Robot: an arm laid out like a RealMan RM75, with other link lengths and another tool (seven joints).
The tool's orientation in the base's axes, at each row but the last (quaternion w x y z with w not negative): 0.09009 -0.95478 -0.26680 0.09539; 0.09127 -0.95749 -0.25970 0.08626; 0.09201 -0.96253 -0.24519 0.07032; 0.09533 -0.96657 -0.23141 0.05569; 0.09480 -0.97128 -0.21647 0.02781; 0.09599 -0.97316 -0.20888 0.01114; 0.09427 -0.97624 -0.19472 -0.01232; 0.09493 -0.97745 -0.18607 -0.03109
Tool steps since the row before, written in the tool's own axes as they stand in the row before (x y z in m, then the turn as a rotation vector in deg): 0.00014 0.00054 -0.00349 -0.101 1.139 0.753; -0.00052 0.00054 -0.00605 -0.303 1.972 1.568; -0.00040 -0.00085 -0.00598 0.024 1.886 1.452; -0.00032 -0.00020 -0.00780 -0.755 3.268 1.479; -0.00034 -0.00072 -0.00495 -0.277 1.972 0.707; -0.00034 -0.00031 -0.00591 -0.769 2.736 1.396; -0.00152 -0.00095 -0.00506 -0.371 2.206 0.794; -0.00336 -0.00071 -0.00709 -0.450 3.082 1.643
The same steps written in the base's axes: 0.00119 -0.00080 0.00323 0.303 -0.920 -0.967; 0.00110 -0.00151 0.00580 0.359 -1.625 -1.916; 0.00034 -0.00031 0.00604 0.625 -1.409 -1.814; 0.00081 -0.00121 0.00767 0.533 -2.970 -2.081; -0.00014 -0.00036 0.00500 0.501 -1.748 -1.076; -0.00007 -0.00094 0.00585 0.318 -2.507 -1.908; -0.00170 -0.00067 0.00505 0.491 -1.990 -1.198; -0.00356 -0.00195 0.00675 0.763 -2.650 -2.190
